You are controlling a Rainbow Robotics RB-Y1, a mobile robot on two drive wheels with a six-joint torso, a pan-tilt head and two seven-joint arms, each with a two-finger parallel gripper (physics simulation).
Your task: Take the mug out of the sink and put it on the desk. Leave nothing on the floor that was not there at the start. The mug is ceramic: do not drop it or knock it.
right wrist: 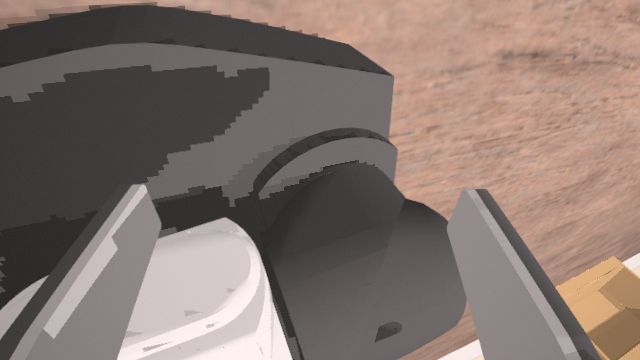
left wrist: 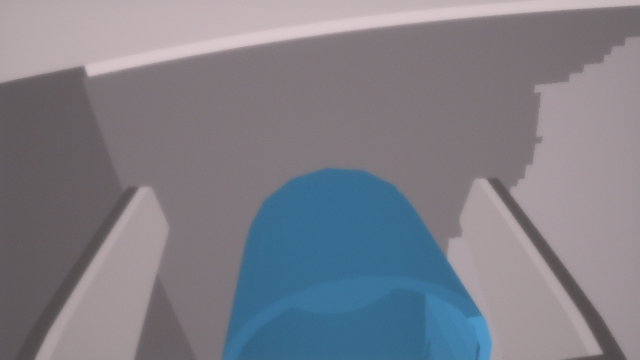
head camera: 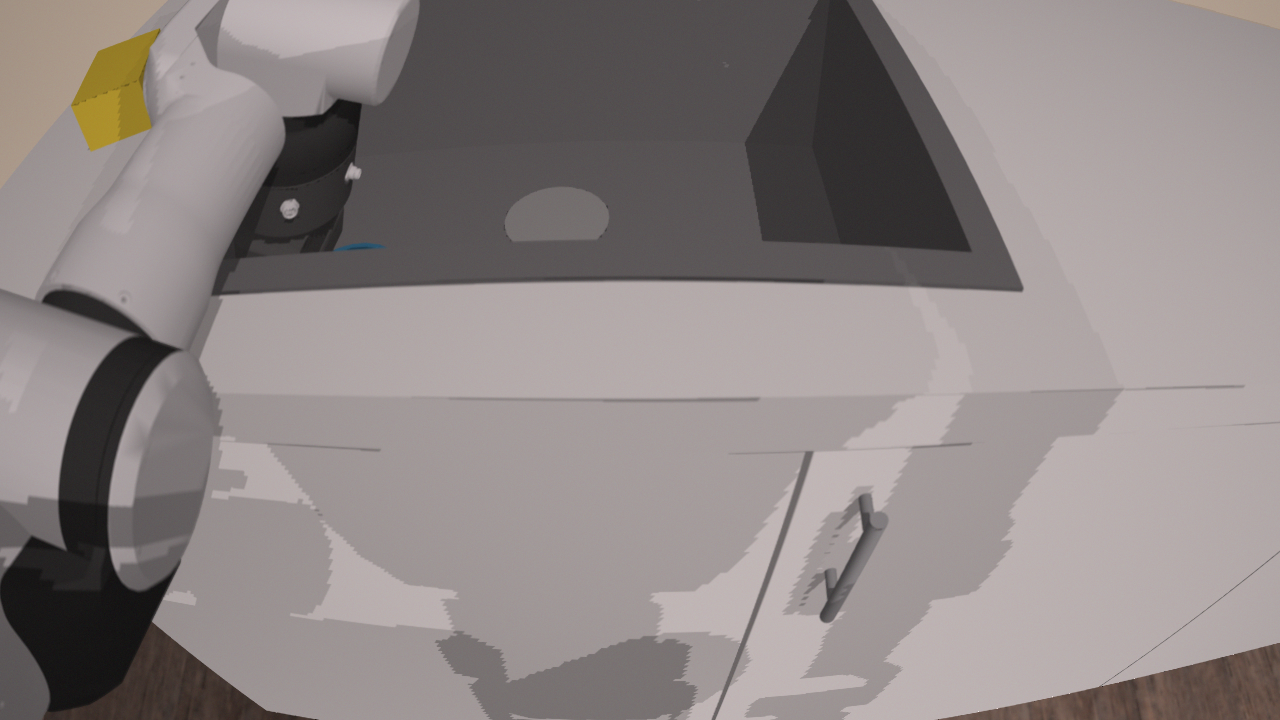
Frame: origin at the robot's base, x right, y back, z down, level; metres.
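Seen in the pictures: left gripper, fingertip midpoint: (left wrist: 314,204); right gripper, fingertip midpoint: (right wrist: 305,207).
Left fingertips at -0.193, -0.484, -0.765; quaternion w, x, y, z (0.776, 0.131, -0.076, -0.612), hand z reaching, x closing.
A point is followed by its place in that frame, as x, y, z.
The blue mug (head camera: 360,247) {-0.133, -0.524, -0.790} (left wrist: 335,225) {-0.183, -0.489, -0.764} is in the sink (head camera: 671,262). In the head view a sliver of its rim shows above the sink's front edge, at the left. In the left wrist view its open mouth faces the camera at the bottom, and its handle does not show. My left gripper (left wrist: 314,204) {-0.193, -0.484, -0.765} is open, with a finger on each side of the mug. A gap shows at the left finger; at the right finger the mug's rim meets the finger in the picture, and contact cannot be told. My right gripper (right wrist: 305,207) {0.214, 0.395, -0.360} is open and empty, away from the sink.
A pale counter (head camera: 1118,179) {0.391, -0.411, -0.911} surrounds the sink. A yellow block (head camera: 116,89) {-0.317, -0.566, -0.955} is at the upper left, beside my left arm. A cabinet handle (head camera: 854,568) {0.161, -0.248, -0.759} sticks out below. The right wrist view shows the dark robot base (right wrist: 320,100) {0.140, 0.474, -0.170}, wooden floor (right wrist: 500,100) {-0.060, 0.944, -0.001} and a tan box (right wrist: 607,300) {-2.049, 2.665, -0.190}.
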